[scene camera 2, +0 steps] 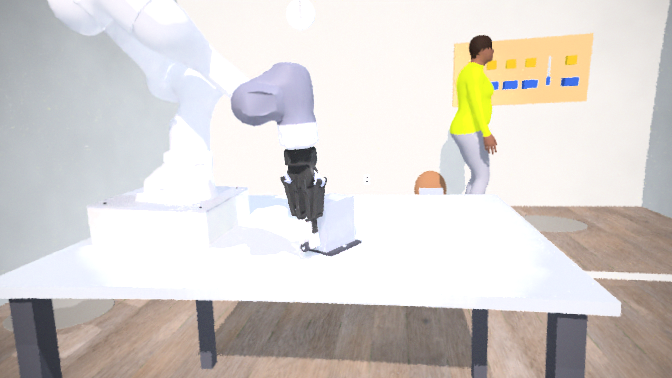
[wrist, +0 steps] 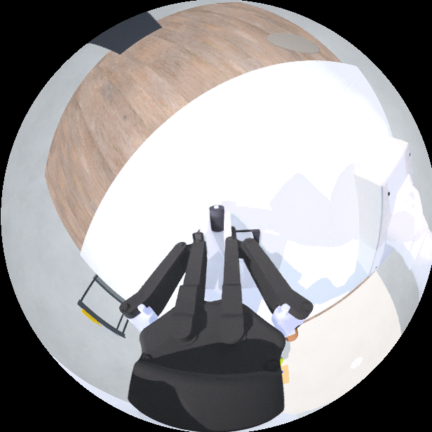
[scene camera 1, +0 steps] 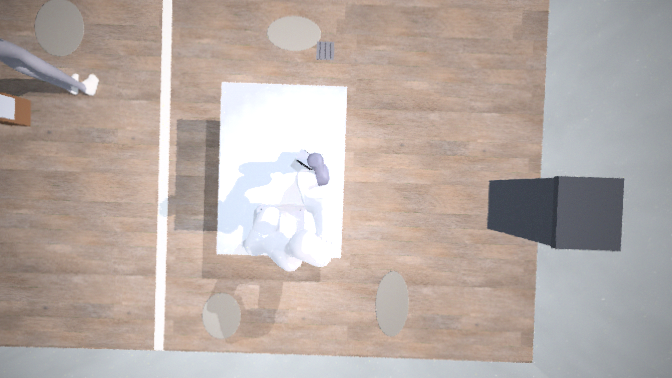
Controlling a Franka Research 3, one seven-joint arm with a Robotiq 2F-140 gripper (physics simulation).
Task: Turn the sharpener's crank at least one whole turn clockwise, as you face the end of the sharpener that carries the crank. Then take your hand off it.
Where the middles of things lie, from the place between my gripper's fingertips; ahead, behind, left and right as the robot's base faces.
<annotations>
My hand is 50 mm short of the sharpener [scene camera 2: 336, 228], 70 mm to the right of it and 30 mm below it.
</annotations>
